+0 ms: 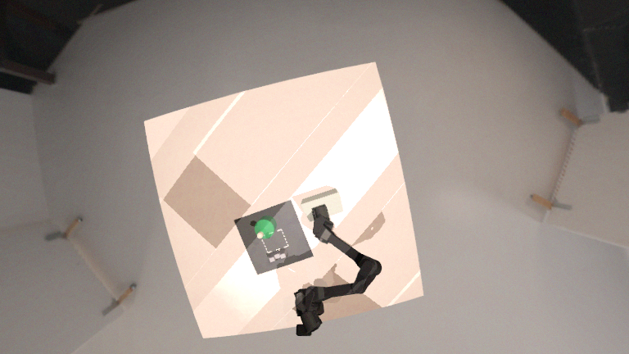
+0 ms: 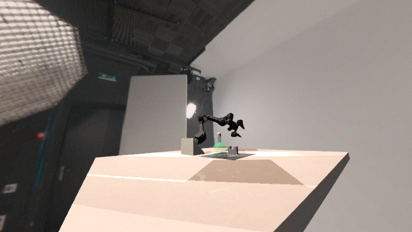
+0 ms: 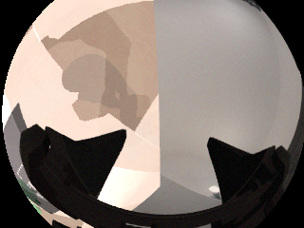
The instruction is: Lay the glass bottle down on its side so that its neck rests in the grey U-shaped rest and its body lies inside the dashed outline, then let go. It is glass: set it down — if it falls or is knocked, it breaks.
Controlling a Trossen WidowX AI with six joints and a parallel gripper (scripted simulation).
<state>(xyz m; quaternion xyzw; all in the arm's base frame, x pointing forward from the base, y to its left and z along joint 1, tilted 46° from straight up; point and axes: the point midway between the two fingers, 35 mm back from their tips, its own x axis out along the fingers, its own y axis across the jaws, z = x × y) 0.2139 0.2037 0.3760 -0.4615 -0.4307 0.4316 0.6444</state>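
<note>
My gripper tip is 60 mm short of the green glass bottle, 430 mm to the left of it and 70 mm above it. The rest, counted from my gripper tip: dark mat: 50 mm ahead, 350 mm to the right, 160 mm below.
</note>
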